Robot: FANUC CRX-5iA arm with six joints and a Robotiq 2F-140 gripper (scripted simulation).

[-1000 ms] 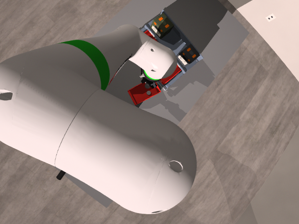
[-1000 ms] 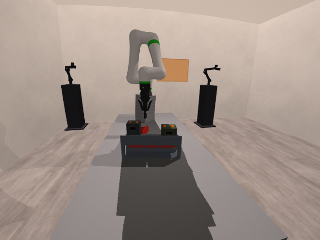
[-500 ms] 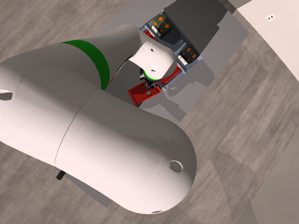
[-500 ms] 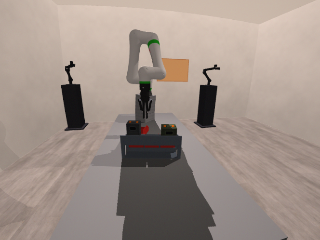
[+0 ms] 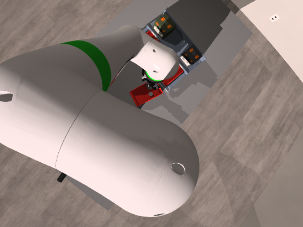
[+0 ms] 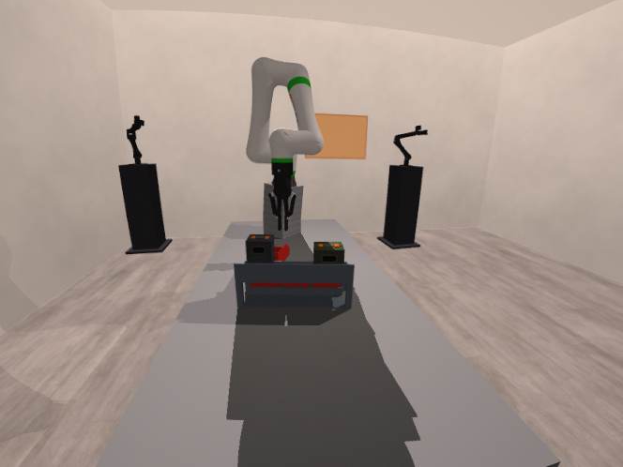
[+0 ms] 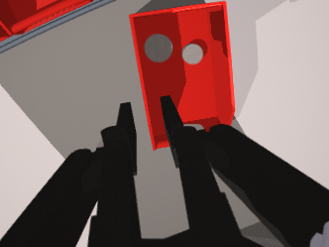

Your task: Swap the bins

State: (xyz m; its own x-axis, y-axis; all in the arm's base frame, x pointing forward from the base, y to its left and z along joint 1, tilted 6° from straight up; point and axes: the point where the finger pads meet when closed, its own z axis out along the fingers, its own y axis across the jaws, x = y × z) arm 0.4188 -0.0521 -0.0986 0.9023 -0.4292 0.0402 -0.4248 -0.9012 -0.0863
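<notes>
Now: the grey disc 180 mm below my hand, 40 mm to the right of it and 20 mm ahead of it. From my hand the other things lie so: grey shelf: 240 mm ahead, 120 mm below, 20 mm to the left; grey part: 260 mm ahead, 170 mm below, 110 mm to the left.
</notes>
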